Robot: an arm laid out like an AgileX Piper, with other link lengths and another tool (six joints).
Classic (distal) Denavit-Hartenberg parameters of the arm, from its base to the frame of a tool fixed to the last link. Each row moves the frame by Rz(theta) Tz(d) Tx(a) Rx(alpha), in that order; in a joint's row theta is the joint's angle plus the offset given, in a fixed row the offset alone. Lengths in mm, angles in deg.
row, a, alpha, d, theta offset
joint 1, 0, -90, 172.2, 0
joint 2, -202.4, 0, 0, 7.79
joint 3, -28.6, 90, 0, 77.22
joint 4, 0, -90, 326, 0
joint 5, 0, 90, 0, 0
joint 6, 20.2, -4.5, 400.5, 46
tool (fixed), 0, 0, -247.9, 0
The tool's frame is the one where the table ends.
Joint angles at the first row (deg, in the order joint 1, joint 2, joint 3, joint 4, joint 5, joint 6):
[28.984 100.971 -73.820 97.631 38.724 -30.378]
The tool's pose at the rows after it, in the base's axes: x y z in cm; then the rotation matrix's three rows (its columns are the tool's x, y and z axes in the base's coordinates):
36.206, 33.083, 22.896; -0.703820, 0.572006, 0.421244; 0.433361, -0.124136, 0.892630; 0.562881, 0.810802, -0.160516
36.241, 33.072, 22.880; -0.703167, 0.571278, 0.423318; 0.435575, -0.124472, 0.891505; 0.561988, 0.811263, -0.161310
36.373, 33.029, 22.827; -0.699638, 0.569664, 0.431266; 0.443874, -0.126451, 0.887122; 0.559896, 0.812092, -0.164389
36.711, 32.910, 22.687; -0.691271, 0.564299, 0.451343; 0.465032, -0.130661, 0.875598; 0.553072, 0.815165, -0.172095
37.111, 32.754, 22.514; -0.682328, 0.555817, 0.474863; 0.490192, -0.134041, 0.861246; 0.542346, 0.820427, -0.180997
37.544, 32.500, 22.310; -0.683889, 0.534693, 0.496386; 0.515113, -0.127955, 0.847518; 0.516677, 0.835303, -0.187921
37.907, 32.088, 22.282; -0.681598, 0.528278, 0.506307; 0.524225, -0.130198, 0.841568; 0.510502, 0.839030, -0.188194
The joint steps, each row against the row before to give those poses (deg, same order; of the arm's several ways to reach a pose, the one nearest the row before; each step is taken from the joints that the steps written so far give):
[-0.001 0.000 0.000 -0.002 -1.089 0.007]
[0.000 0.001 -0.001 0.002 -0.146 -0.027]
[0.001 -0.001 0.001 0.000 -0.551 0.001]
[-0.001 0.000 0.000 -0.001 -1.409 -0.096]
[0.000 -0.002 0.002 0.001 -1.685 -0.281]
[-0.135 0.004 -0.003 0.001 -1.496 -1.370]
[-0.599 -0.003 0.003 0.000 -0.106 -0.399]

